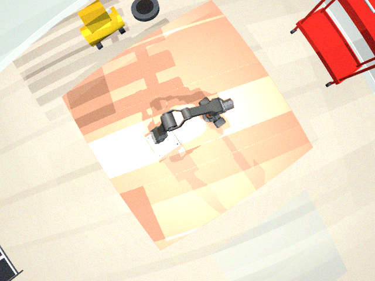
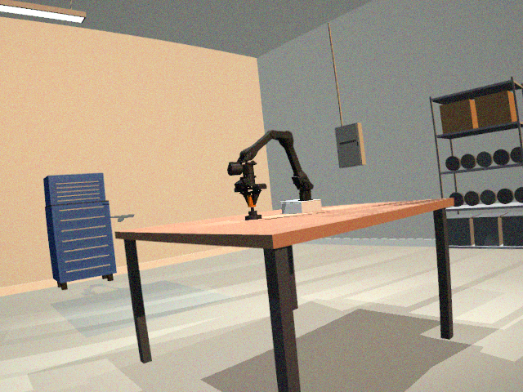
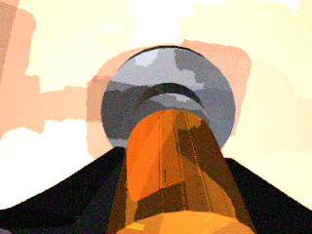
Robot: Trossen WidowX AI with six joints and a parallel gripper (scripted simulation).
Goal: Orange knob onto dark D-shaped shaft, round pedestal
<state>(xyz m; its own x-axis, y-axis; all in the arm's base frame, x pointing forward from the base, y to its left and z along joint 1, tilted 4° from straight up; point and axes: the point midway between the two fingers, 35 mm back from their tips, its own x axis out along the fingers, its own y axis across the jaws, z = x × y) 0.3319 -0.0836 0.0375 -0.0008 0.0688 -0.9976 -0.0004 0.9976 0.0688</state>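
The orange knob is 20 mm above my gripper tip.
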